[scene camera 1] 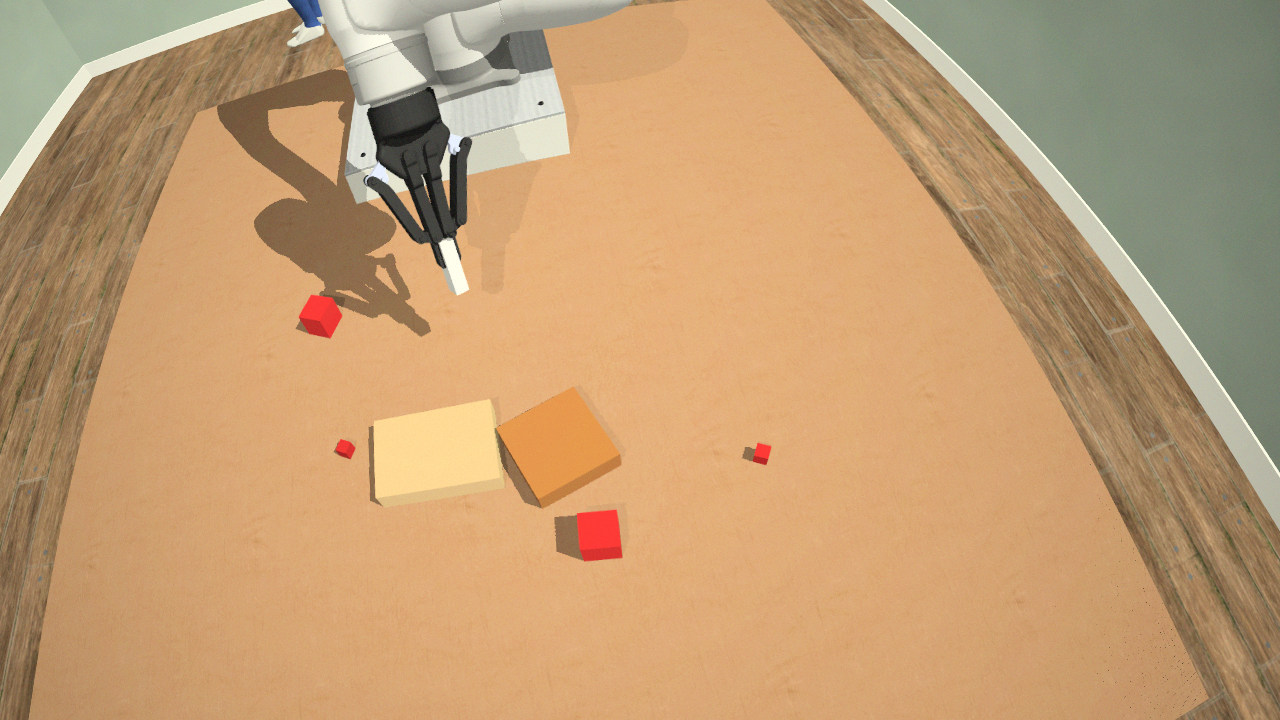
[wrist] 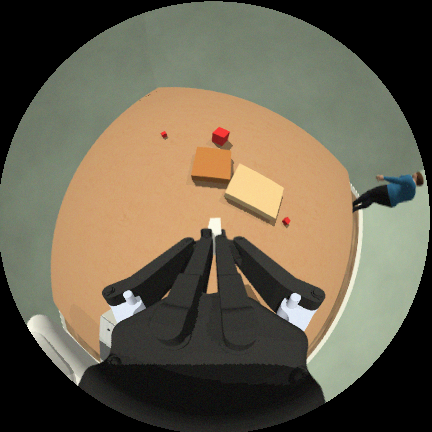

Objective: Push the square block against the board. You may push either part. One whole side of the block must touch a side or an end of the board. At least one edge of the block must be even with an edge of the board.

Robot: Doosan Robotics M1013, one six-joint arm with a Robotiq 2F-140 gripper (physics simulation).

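The orange square block lies on the tan table top. The cream board lies just to its left in the scene view. The block is turned at an angle to the board. Only its near corner meets the board's right side, and a wedge-shaped gap opens between them. My gripper is shut with nothing between the fingers, and a white tip sticks out past them. It hangs well back from both parts, near the robot base.
Two larger red cubes and two small ones stand on the table. One large cube sits just in front of the block. The grey robot base is at the back. Wooden floor surrounds the table.
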